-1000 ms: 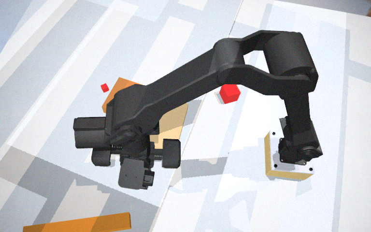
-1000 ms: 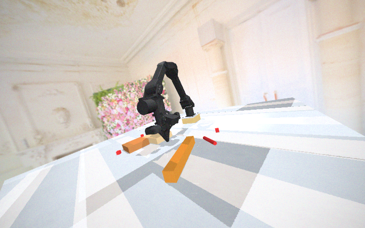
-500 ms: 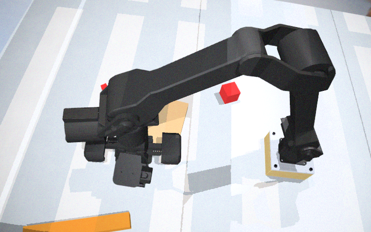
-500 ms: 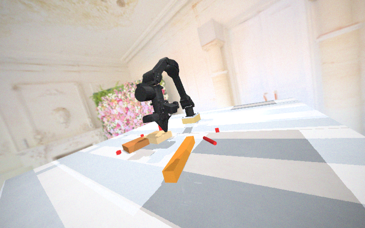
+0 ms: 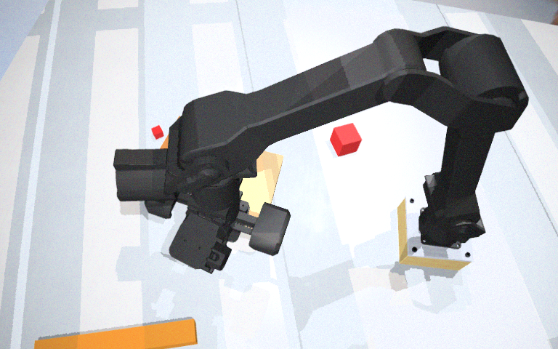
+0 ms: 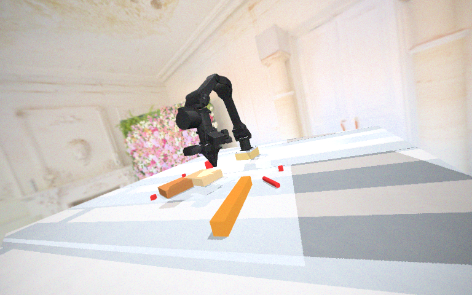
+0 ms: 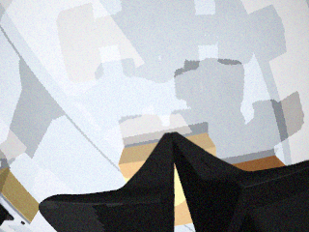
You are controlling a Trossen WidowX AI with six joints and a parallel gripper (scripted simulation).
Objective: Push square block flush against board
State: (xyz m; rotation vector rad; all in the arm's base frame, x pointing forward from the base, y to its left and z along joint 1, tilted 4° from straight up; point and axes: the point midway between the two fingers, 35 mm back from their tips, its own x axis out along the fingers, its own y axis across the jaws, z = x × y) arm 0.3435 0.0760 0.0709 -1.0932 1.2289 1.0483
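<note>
The pale cream board lies 11 cm to the right of my gripper tip, 5 cm below it and 2 cm behind it. From my gripper tip the other things lie so: long orange bar 17 cm to the left, 11 cm ahead, 5 cm below; then brown block 16 cm to the right, 9 cm ahead, 5 cm below.
</note>
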